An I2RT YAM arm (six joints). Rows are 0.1 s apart.
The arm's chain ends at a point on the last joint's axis. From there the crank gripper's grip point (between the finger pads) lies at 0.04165 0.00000 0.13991 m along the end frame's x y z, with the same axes.
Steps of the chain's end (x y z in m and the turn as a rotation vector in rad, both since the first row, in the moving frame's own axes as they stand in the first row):
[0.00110 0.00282 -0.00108 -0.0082 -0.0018 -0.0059]
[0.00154 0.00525 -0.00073 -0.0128 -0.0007 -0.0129]
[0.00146 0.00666 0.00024 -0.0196 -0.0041 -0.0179]
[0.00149 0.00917 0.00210 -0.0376 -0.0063 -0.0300]
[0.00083 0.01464 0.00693 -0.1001 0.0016 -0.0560]
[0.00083 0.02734 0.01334 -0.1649 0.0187 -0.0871]
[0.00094 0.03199 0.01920 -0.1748 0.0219 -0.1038]
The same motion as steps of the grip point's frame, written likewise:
[0.00085 0.00372 -0.00101 -0.0082 -0.0018 -0.0059]
[0.00145 0.00650 -0.00071 -0.0128 -0.0007 -0.0129]
[0.00090 0.00866 0.00039 -0.0196 -0.0041 -0.0179]
[0.00067 0.01320 0.00228 -0.0376 -0.0063 -0.0300]
[0.00138 0.02628 0.00628 -0.1001 0.0016 -0.0560]
[0.00427 0.04649 0.01094 -0.1649 0.0187 -0.0871]
[0.00501 0.05175 0.01651 -0.1748 0.0219 -0.1038]

